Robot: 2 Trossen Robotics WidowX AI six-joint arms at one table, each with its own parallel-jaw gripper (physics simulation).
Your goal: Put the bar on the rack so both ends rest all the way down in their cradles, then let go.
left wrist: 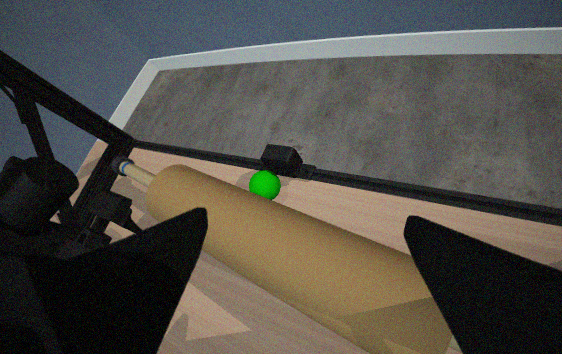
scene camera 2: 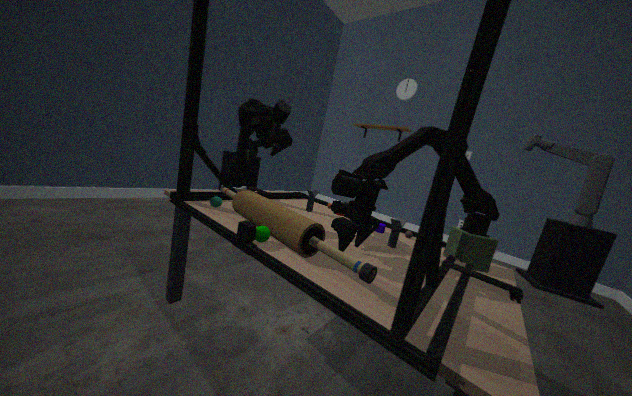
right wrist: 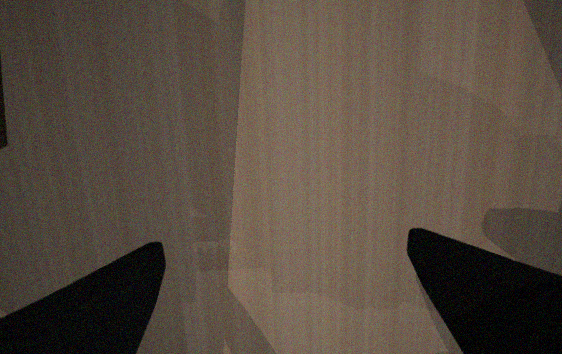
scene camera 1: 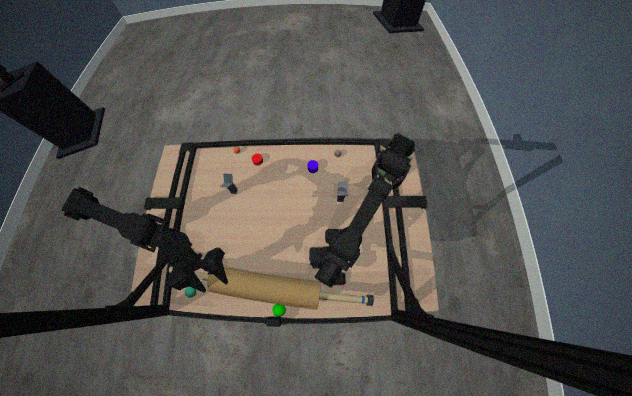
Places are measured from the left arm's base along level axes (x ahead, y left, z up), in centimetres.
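Pixels of known places: left gripper, between the fingertips: (left wrist: pixel 307 221) (scene camera 2: pixel 259 158) (scene camera 1: pixel 215 287); right gripper, between the fingertips: (scene camera 2: pixel 348 249) (right wrist: pixel 288 246); left arm's base, origin of its link: (scene camera 2: pixel 234 186); right arm's base, origin of its link: (scene camera 2: pixel 473 232).
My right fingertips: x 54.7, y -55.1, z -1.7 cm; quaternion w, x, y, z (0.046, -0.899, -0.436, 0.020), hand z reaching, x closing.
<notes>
For each thing: its middle in the pictures, then the offset to it from my right fingertips. "spot": a spot on its surface instead.
- green ball, middle of its body: (left wrist: pixel 264 185) (scene camera 2: pixel 261 234) (scene camera 1: pixel 279 309) dx -25.7, dy -2.7, dz +0.6 cm
- black box, a spot on its surface: (left wrist: pixel 281 158) (scene camera 1: pixel 268 320) spot: dx -30.0, dy -3.4, dz +3.8 cm
- teal ball, middle of its body: (scene camera 1: pixel 190 291) (scene camera 2: pixel 216 201) dx -49.6, dy +22.1, dz +0.4 cm
The bar, a thick tan roller (scene camera 1: pixel 270 288) (scene camera 2: pixel 275 220) (left wrist: pixel 300 250) with thin end rods, lies on the table along the near edge. One rod end has a blue band and dark cap. The rack's two grey cradles (scene camera 1: pixel 227 181) (scene camera 1: pixel 342 189) (scene camera 2: pixel 310 201) (scene camera 2: pixel 394 234) stand apart, with no bar on them. My left gripper (scene camera 1: pixel 215 286) (scene camera 2: pixel 281 147) (left wrist: pixel 307 221) is open and empty, above the bar's left part in scene camera 1. My right gripper (scene camera 2: pixel 350 247) (right wrist: pixel 288 246) is open and empty, pointing down beside the bar; its fingertips are unclear in scene camera 1.
A green ball (scene camera 1: pixel 279 310) (scene camera 2: pixel 262 233) (left wrist: pixel 265 185) lies by the roller near a black box (scene camera 1: pixel 273 321) (scene camera 2: pixel 246 232) (left wrist: pixel 281 158). A teal ball (scene camera 1: pixel 190 292) (scene camera 2: pixel 216 201) lies near the roller's left end. Red (scene camera 1: pixel 257 159) and blue (scene camera 1: pixel 313 166) cylinders stand beyond the cradles. Dark frame beams edge the table.
</notes>
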